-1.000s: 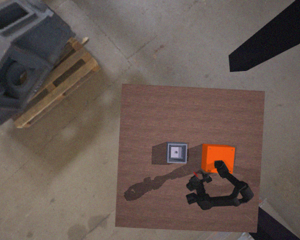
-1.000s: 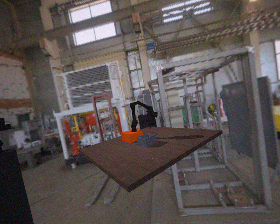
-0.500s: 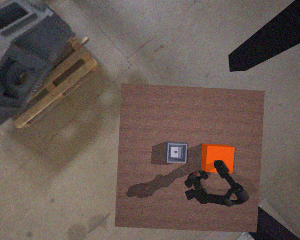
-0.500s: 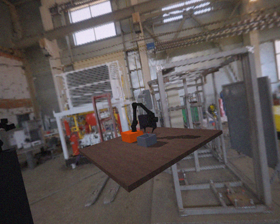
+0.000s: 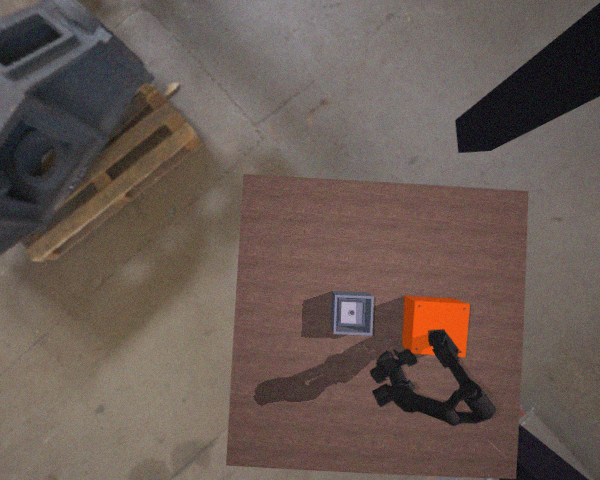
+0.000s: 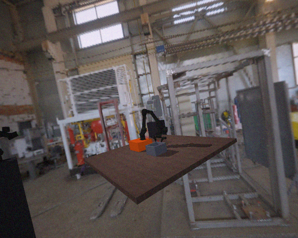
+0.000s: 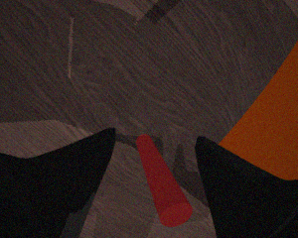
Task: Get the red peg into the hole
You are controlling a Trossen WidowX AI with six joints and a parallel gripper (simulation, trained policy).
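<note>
Now: gripper tip 19 cm to the left of the grey box and 15 cm short of it. From my gripper tip the other things lie so: red peg: 1 cm to the left, 1 cm behind, 1 cm above.
</note>
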